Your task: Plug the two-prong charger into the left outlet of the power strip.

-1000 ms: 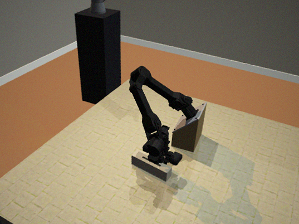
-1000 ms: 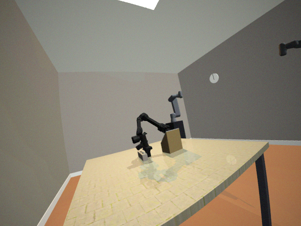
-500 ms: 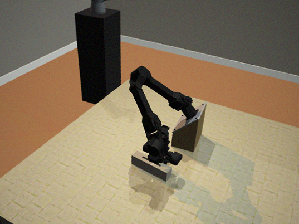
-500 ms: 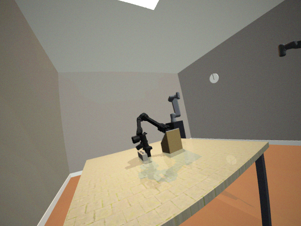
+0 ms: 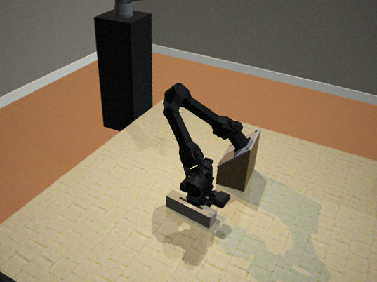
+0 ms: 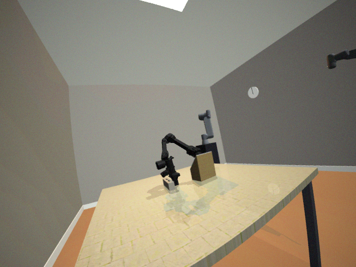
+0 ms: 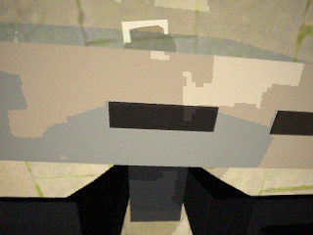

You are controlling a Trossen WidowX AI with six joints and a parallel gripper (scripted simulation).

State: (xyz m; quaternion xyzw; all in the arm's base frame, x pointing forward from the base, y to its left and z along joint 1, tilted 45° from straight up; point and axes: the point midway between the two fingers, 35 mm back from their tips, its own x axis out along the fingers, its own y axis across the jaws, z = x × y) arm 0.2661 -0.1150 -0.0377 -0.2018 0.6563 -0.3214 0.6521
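The two-prong charger lies 2 cm ahead of my gripper tip and 1 cm above it.
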